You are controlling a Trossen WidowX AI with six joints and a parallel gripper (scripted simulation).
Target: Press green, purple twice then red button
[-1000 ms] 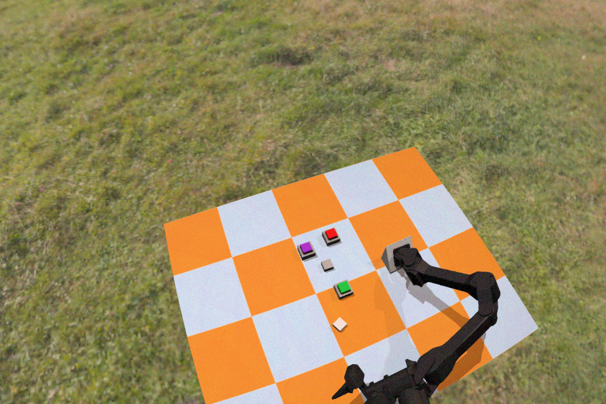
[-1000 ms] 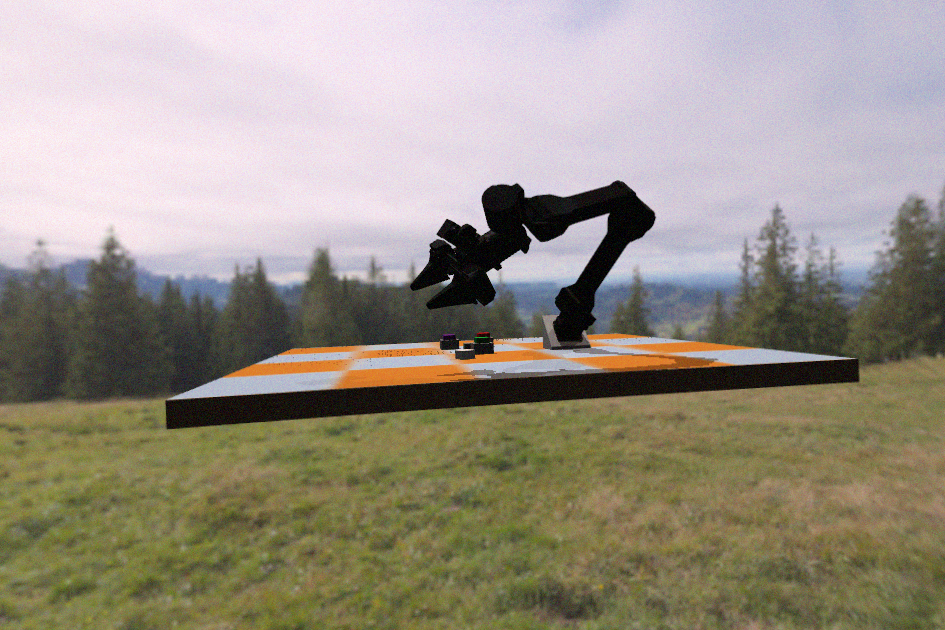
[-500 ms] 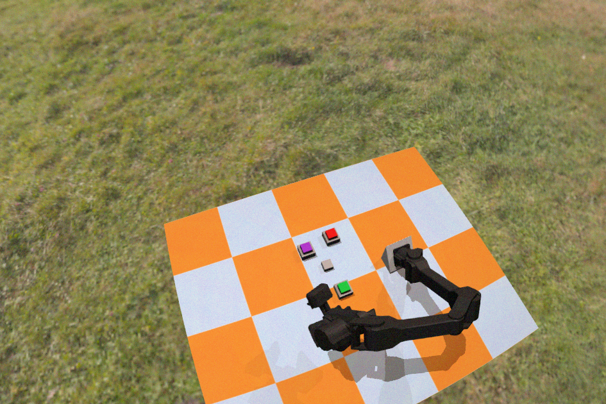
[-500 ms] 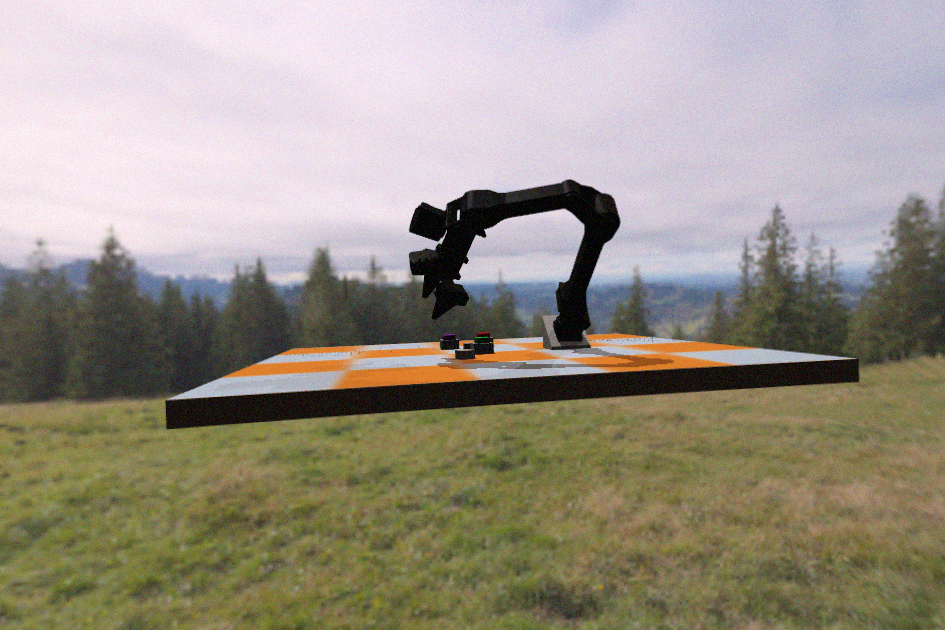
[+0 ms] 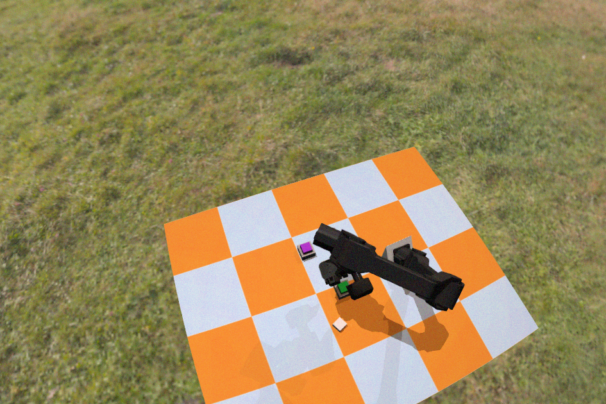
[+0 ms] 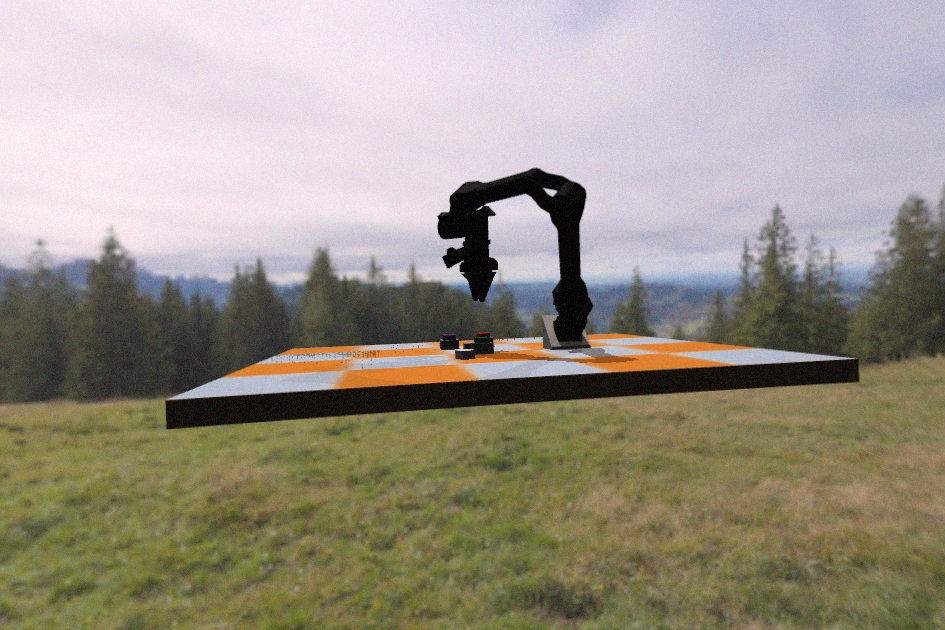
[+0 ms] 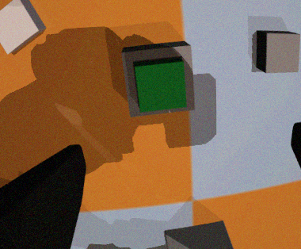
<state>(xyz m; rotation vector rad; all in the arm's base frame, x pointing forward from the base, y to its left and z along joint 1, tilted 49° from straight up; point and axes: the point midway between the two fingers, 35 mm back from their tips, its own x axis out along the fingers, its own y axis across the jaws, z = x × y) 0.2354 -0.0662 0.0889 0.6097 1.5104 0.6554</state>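
Now: the green button 90 mm below my gripper tip. From my gripper tip the other things lie so: purple button: 170 mm to the right, 90 mm below, 60 mm ahead; then red button: 190 mm to the right, 90 mm below, 40 mm behind; then pale block: 120 mm below, 110 mm to the left, 50 mm ahead.
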